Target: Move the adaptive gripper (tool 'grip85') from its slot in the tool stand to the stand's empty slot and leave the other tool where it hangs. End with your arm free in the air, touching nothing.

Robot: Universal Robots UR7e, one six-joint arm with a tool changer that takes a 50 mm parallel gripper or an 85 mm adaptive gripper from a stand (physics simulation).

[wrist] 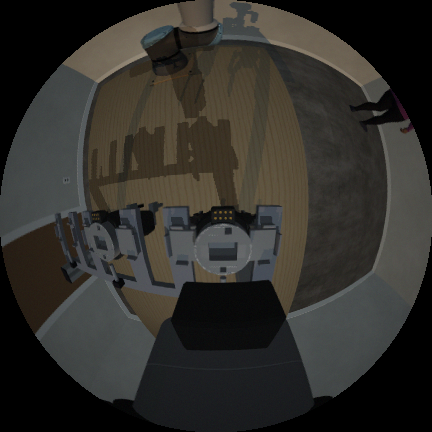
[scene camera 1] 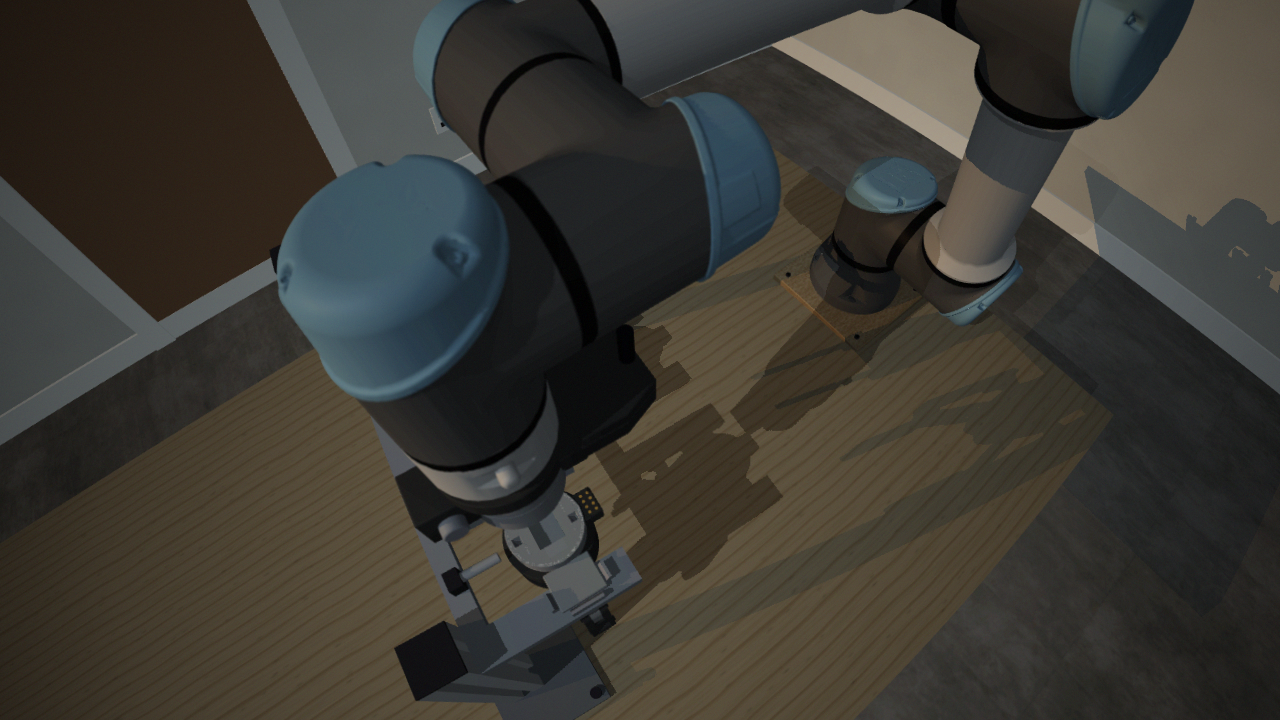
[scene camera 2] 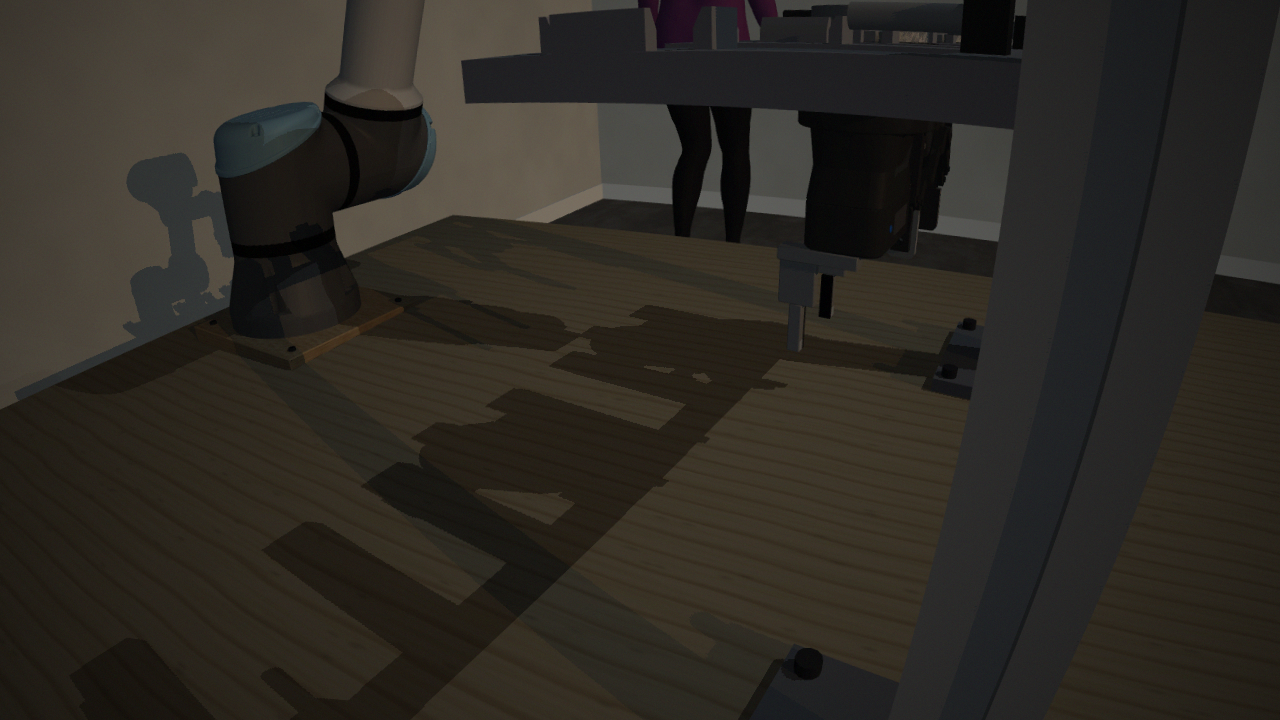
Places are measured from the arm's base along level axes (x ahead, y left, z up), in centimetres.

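Pixels of known places: arm's base at its link origin: [wrist: 170, 64] [scene camera 1: 853, 277] [scene camera 2: 297, 312].
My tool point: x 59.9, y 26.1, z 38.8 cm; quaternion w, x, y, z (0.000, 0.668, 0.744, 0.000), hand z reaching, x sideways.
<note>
Ahead of a thing's pixels: the offset from my tool point to its top centre. "*": to the spot under its first point.
The adaptive gripper [wrist: 223, 250] [scene camera 1: 547, 537] hangs in the stand's slot at the right in the wrist view. Its round coupling plate is bare on top, between two light grey brackets. Its fingers are largely hidden, so their opening cannot be told. My arm's tool end [scene camera 1: 505, 474] is above this plate, apart from it, and carries no tool. The parallel gripper [wrist: 102, 242] [scene camera 2: 850, 188] hangs in the neighbouring slot. The empty slot is at the far left of the wrist view, beside the bracket @[* dx +5.5, dy -39.8, dz -12.0 cm] [wrist: 61, 235]; the arm hides it in scene camera 1.
The stand's upright @[* dx +15.5, dy -40.8, dz -17.8 cm] [scene camera 2: 1056, 358] rises at the right of scene camera 2, and its black end cap @[dx +10.9, dy +6.2, dz -8.5 cm] [scene camera 1: 431, 660] shows near my wrist in scene camera 1. My arm's base [scene camera 1: 859, 277] [scene camera 2: 295, 295] is bolted to the wooden table. A person [scene camera 2: 689, 170] [wrist: 385, 107] stands beyond the table.
</note>
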